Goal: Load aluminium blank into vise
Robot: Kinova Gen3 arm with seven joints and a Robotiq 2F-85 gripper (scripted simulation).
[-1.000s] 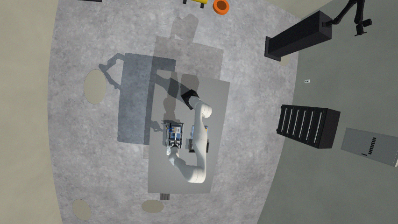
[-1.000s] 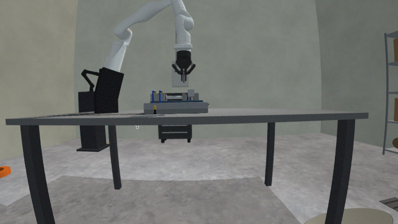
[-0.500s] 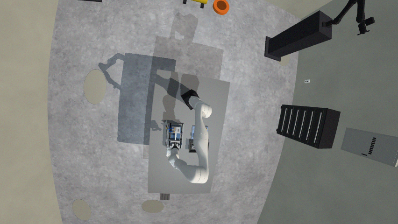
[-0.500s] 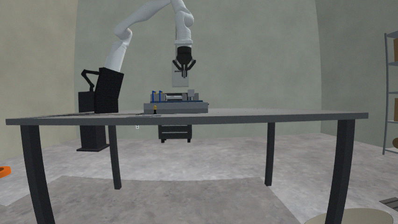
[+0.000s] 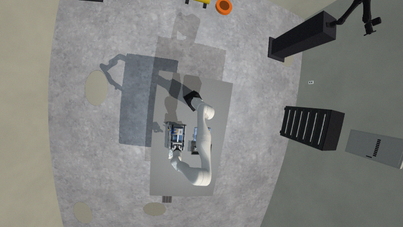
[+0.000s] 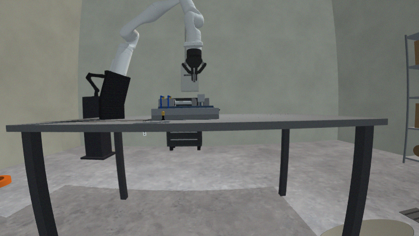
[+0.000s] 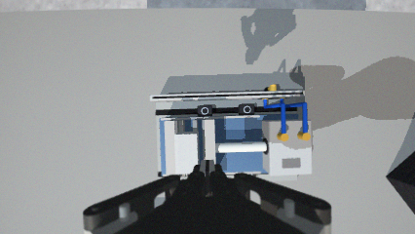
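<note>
My hand is 6 cm past the white rod and 12 cm above it. From my hand the other things lie so: brass blank: 15 cm behind, 33 cm to the left, 17 cm below; vise: 4 cm behind, 16 cm below.
</note>
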